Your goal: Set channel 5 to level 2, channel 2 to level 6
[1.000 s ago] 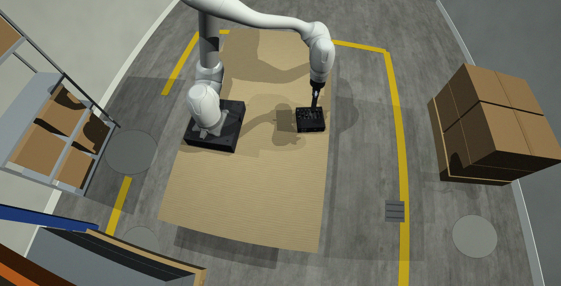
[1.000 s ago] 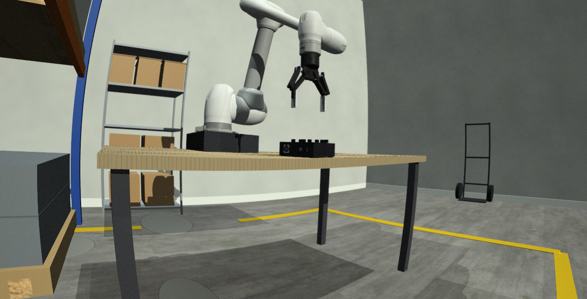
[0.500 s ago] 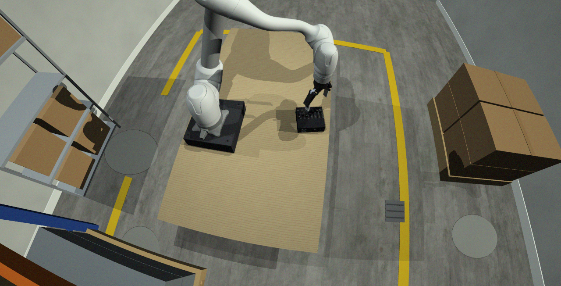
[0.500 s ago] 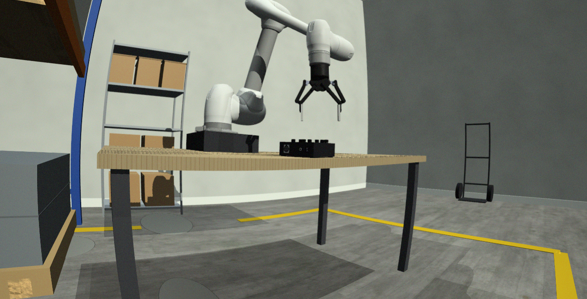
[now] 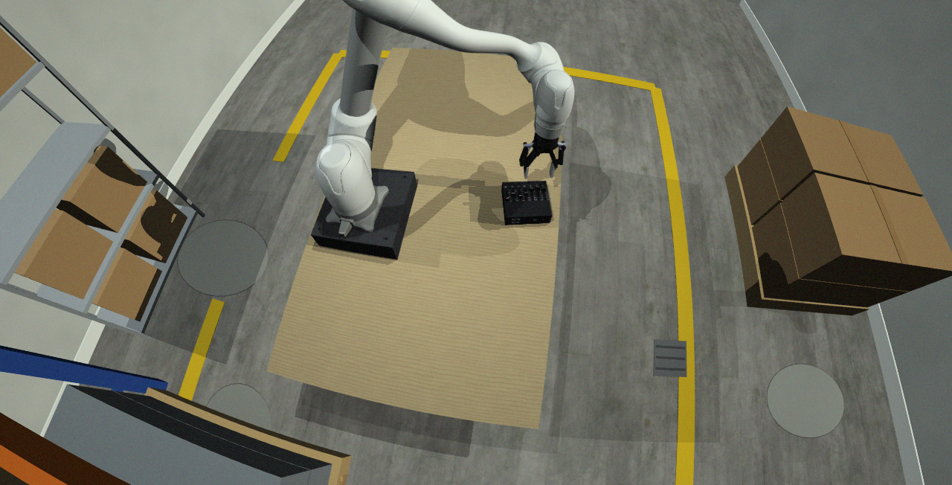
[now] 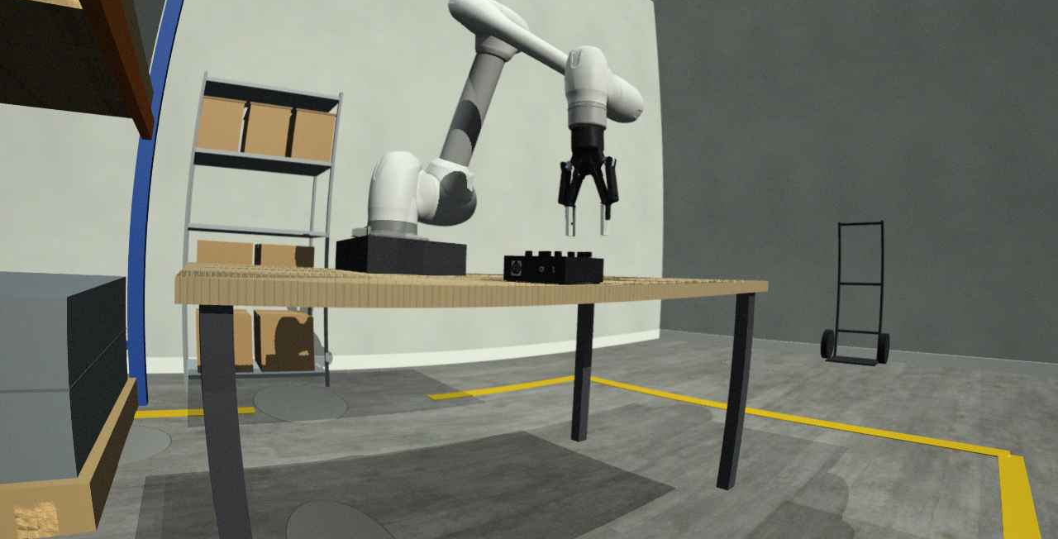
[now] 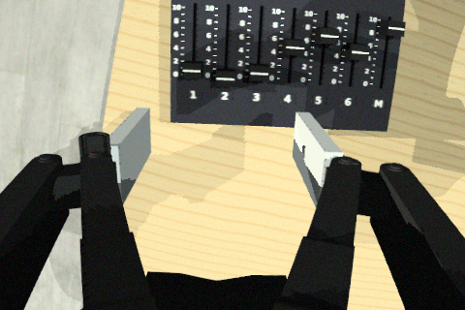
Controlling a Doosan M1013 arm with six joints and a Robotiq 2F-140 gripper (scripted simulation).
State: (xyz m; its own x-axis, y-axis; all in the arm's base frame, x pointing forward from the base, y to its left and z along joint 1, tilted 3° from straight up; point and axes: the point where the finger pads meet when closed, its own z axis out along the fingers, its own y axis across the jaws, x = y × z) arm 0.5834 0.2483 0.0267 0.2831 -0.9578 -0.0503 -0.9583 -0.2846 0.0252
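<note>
Now: the channel 2 fader cap 70 mm below my hand, 20 mm to the right of it and 10 mm ahead of it. The rest, counted from my hand: fader 1 cap 70 mm below, 30 mm ahead, 20 mm to the right; then fader 3 cap 70 mm below, 30 mm to the right, 10 mm behind; then fader 4 cap 70 mm below, 60 mm to the right, 30 mm behind.
</note>
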